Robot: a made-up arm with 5 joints.
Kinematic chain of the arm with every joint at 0, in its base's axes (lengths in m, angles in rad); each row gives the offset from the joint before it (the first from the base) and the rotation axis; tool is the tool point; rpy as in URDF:
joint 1: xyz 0 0 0.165 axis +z
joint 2: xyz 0 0 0 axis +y
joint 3: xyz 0.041 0 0.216 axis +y
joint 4: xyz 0.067 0 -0.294 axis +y
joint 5: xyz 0.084 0 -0.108 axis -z
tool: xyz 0 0 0 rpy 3.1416 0 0
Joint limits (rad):
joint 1: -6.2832..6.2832
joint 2: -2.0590..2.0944
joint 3: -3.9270..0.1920
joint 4: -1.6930..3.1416
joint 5: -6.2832..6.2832
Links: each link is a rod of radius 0.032 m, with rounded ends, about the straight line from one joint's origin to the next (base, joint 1, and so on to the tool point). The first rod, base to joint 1, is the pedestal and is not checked.
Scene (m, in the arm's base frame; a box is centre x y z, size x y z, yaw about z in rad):
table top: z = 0
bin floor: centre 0.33 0.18 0.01 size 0.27 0.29 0.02 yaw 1
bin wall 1: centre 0.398 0.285 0.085 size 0.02 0.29 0.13 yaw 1
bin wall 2: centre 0.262 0.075 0.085 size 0.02 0.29 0.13 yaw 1
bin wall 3: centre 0.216 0.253 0.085 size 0.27 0.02 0.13 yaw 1
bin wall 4: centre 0.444 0.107 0.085 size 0.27 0.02 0.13 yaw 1
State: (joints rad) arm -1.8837 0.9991 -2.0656 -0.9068 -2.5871
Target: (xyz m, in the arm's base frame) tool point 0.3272 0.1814 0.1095
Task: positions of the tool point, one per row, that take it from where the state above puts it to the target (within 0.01 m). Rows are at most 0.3 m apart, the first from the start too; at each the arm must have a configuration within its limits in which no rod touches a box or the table.
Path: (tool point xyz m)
1: -0.1863 -0.4168 0.5115
2: -0.1318 -0.2261 0.6639
3: -0.0147 -0.0200 0.7080
4: 0.1327 0.1447 0.6404
5: 0.2641 0.2321 0.4864
6: 0.3364 0.2369 0.2920
7: 0.3272 0.1814 0.1095

